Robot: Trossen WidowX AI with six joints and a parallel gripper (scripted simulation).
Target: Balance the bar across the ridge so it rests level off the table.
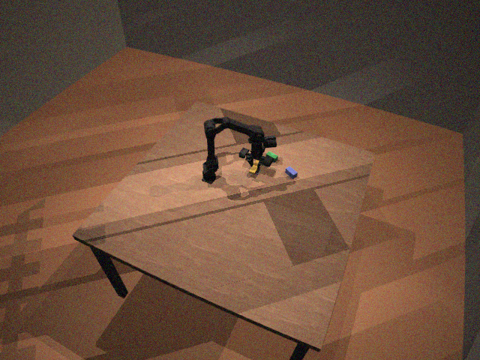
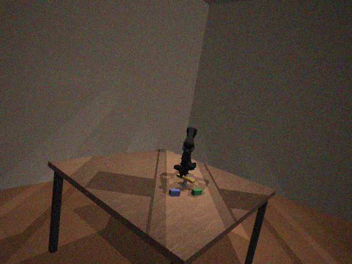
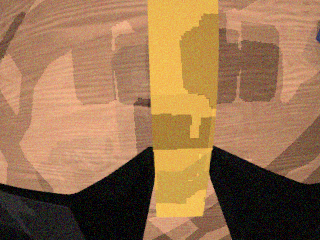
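The yellow bar lies 30 mm to the left of my gripper tip. From my gripper tip the other things lie so: blue block (190 mm ahead, 90 mm to the left, 40 mm below); then green block (160 mm to the left, 40 mm below, 40 mm ahead).
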